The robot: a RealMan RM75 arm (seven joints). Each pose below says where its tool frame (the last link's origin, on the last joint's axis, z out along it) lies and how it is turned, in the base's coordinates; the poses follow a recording.
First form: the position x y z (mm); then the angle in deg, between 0 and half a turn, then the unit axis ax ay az.
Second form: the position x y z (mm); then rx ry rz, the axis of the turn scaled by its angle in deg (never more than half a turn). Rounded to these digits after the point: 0 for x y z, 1 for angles.
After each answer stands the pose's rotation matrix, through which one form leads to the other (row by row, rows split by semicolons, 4 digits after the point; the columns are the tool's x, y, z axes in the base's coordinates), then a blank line. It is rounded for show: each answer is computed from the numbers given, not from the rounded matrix.
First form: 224 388 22 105.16 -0.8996 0.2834 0.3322
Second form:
224 388 22 -94.6 29.8 34.9
0.7595 -0.6423 -0.1035; -0.0010 -0.1602 0.9871; -0.6506 -0.7495 -0.1223

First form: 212 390 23 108.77 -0.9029 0.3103 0.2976
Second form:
212 390 23 -98.2 33.7 32.4
0.7557 -0.6521 -0.0613; -0.0885 -0.1945 0.9769; -0.6489 -0.7328 -0.2047

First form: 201 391 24 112.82 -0.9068 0.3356 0.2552
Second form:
201 391 24 -102.3 37.9 28.8
0.7533 -0.6576 -0.0118; -0.1871 -0.2315 0.9547; -0.6305 -0.7169 -0.2975

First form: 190 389 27 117.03 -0.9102 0.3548 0.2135
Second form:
190 389 27 -106.5 41.5 25.0
0.7506 -0.6599 0.0334; -0.2795 -0.2714 0.9210; -0.5987 -0.7006 -0.3882

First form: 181 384 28 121.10 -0.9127 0.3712 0.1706
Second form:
181 384 28 -110.5 45.0 20.7
0.7469 -0.6599 0.0817; -0.3678 -0.3076 0.8776; -0.5540 -0.6855 -0.4724

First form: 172 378 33 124.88 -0.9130 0.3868 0.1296
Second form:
172 378 33 -114.0 48.3 16.2
0.7384 -0.6614 0.1313; -0.4488 -0.3367 0.8278; -0.5033 -0.6702 -0.5455

